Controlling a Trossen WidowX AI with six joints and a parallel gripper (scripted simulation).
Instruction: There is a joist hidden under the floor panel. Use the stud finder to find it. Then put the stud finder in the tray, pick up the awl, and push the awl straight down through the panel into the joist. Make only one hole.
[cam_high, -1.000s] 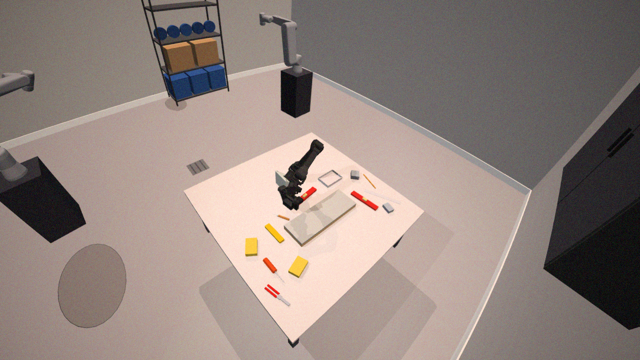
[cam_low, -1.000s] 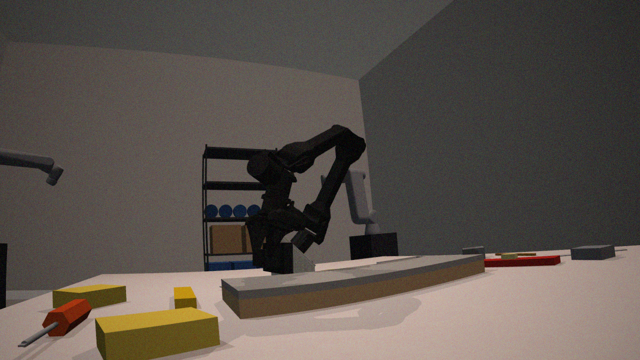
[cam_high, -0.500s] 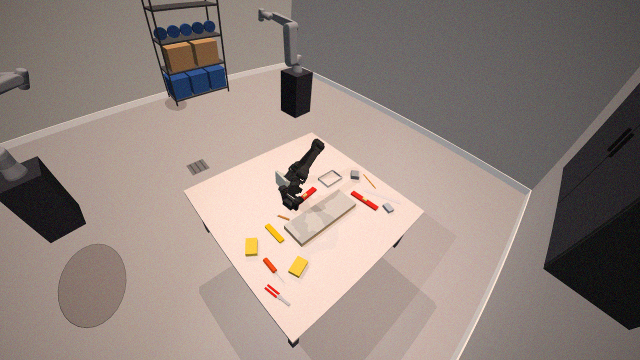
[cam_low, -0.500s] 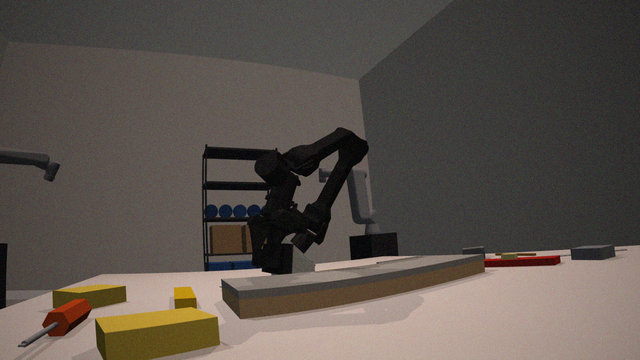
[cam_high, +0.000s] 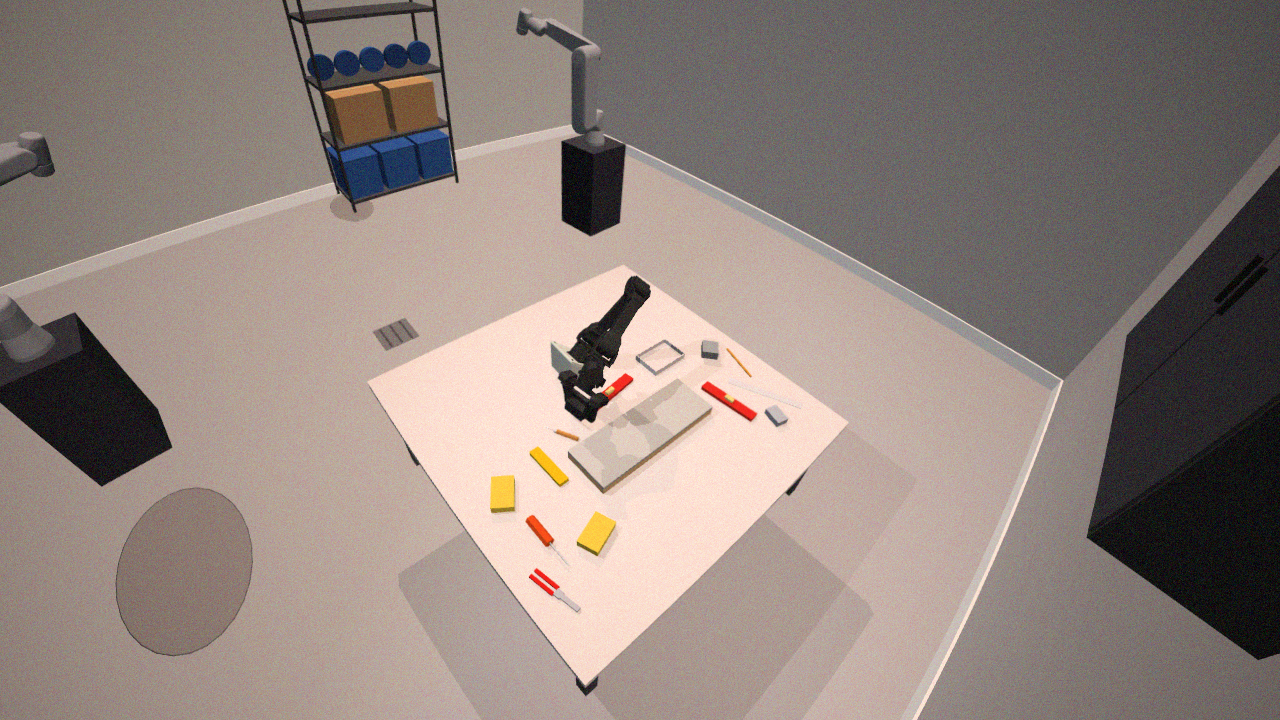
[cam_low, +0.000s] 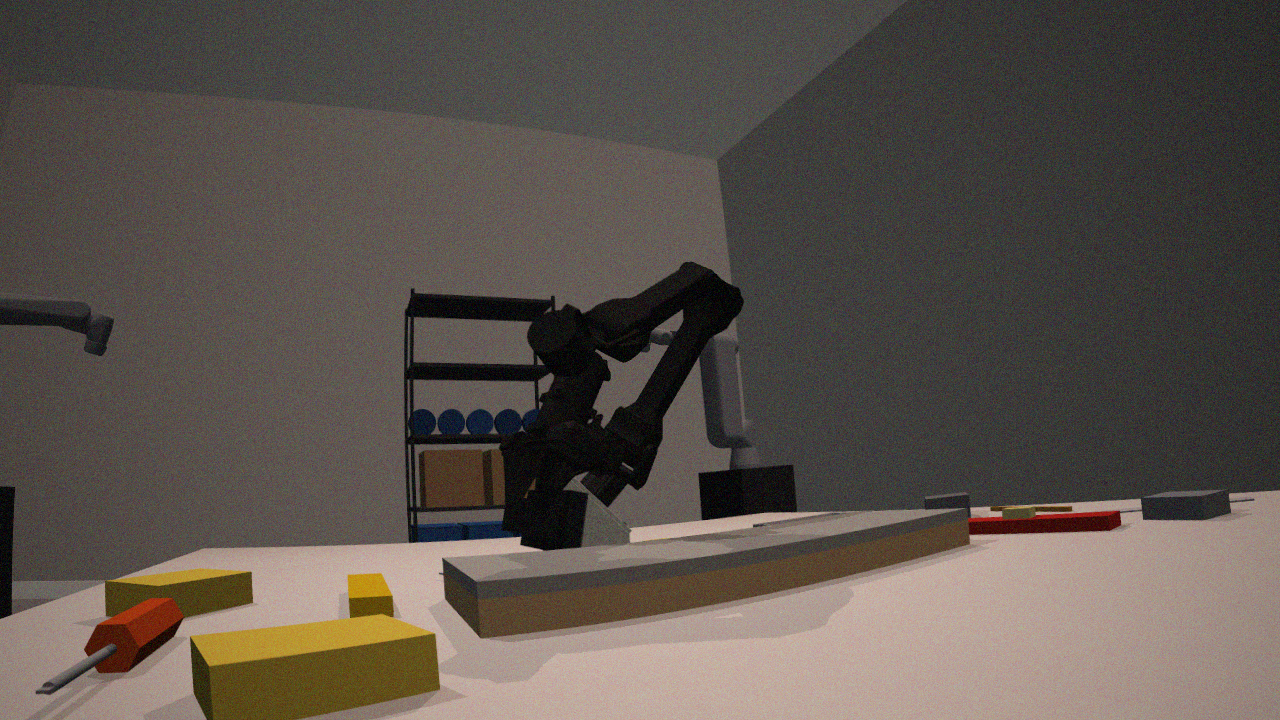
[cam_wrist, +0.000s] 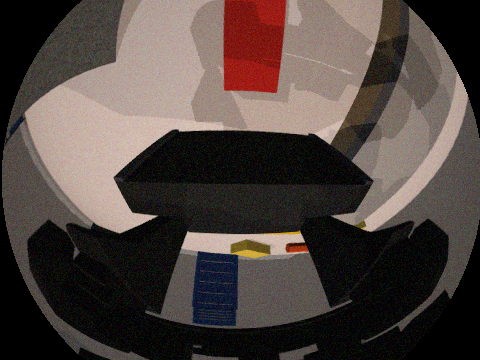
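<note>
Right now my gripper tip is 10 mm short of the stud finder and 10 mm to the right of it. Also, from my gripper tip: grey tray (470 mm to the left, 60 mm below); then awl (10 mm behind, 70 mm to the right, 70 mm below); then pencil (250 mm ahead, 690 mm to the left, 70 mm below).
</note>
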